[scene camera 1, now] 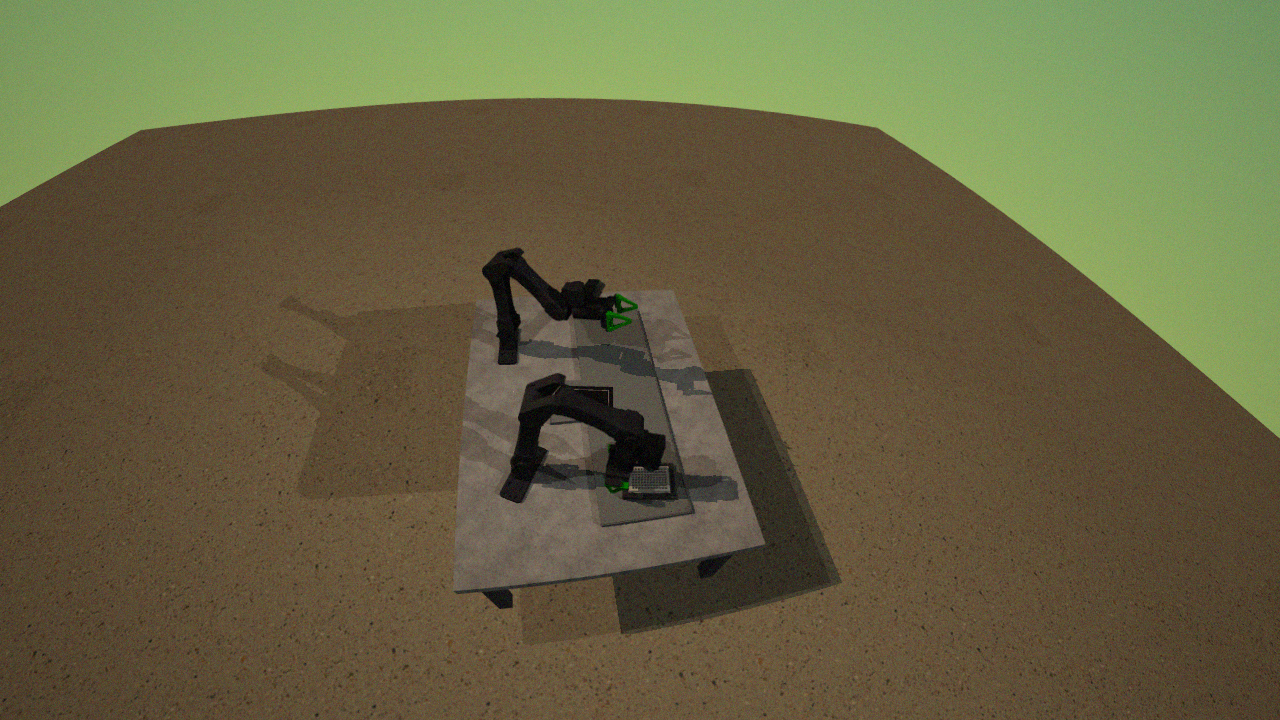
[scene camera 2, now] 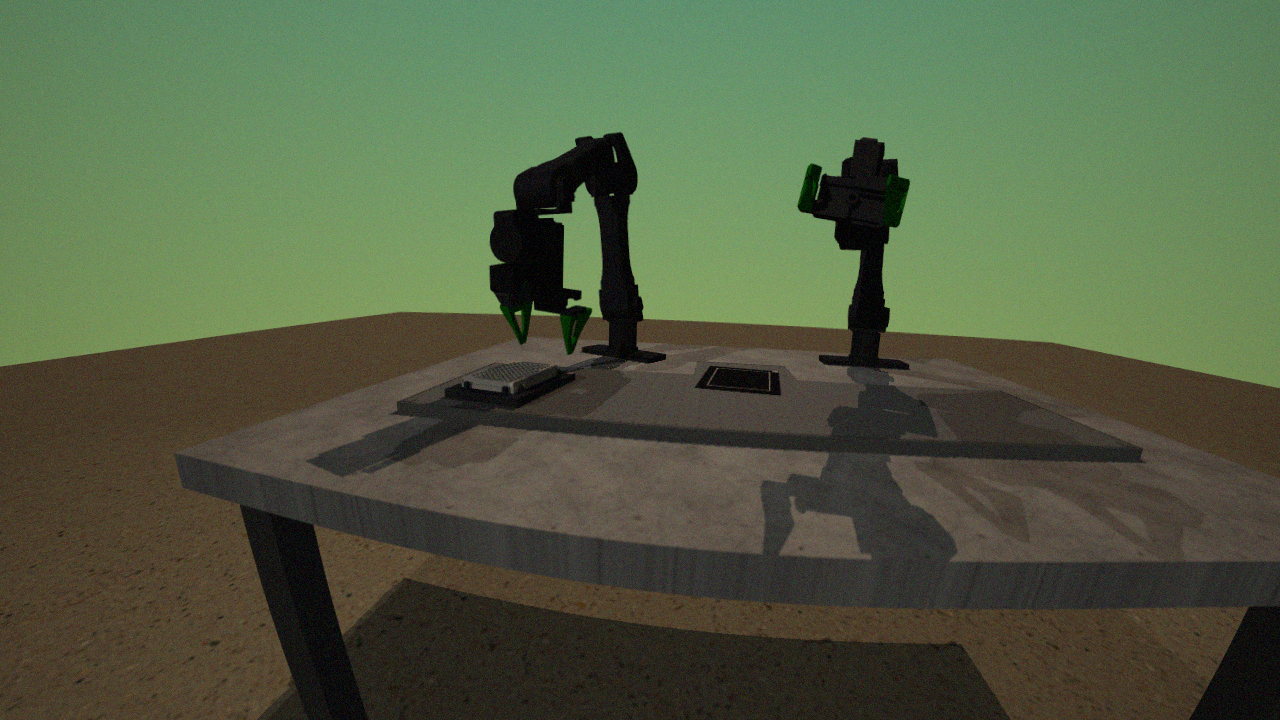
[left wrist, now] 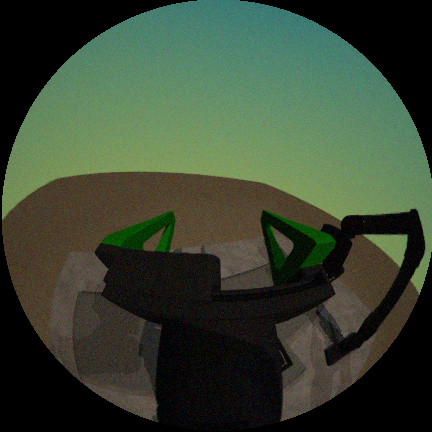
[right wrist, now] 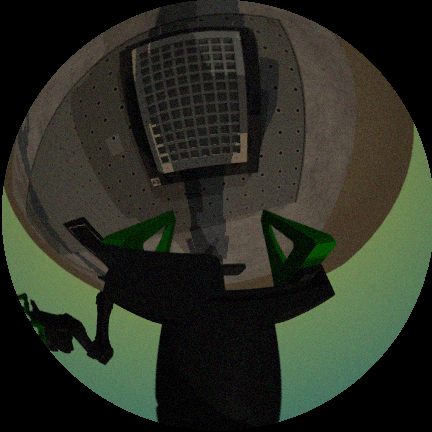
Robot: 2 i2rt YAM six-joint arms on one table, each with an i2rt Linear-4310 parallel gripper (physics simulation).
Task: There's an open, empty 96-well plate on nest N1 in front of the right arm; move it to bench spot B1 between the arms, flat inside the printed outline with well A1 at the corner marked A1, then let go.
My left gripper (scene camera 2: 848,173) is open, holding nothing. My right gripper (scene camera 2: 545,348) is open and holds nothing. Also in view: a 96-well plate (scene camera 1: 641,481). I also see a dark square fixture with pegs (scene camera 2: 523,396).
The 96-well plate shows as well in the right wrist view (right wrist: 190,87). My left gripper is seen too in scene camera 1 (scene camera 1: 634,313) and in the left wrist view (left wrist: 217,214). My right gripper shows as well in scene camera 1 (scene camera 1: 613,478) and in the right wrist view (right wrist: 217,214). The left wrist view does not show the 96-well plate, which is hidden by my left gripper.
